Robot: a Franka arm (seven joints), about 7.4 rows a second.
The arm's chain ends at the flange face. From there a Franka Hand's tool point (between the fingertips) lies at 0.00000 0.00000 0.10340 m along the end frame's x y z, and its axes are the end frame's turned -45 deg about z.
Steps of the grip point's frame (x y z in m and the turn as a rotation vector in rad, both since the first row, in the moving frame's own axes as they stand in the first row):
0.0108 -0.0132 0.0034 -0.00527 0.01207 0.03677
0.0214 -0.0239 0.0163 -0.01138 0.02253 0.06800
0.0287 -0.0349 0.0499 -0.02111 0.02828 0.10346
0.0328 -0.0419 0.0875 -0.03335 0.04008 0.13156
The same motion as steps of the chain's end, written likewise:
-0.0030 -0.0165 0.0034 0.00481 0.01226 0.03677
-0.0043 -0.0313 0.0163 0.00788 0.02398 0.06800
-0.0080 -0.0446 0.0500 0.00507 0.03492 0.10346
-0.0118 -0.0527 0.0876 0.00476 0.05192 0.13156

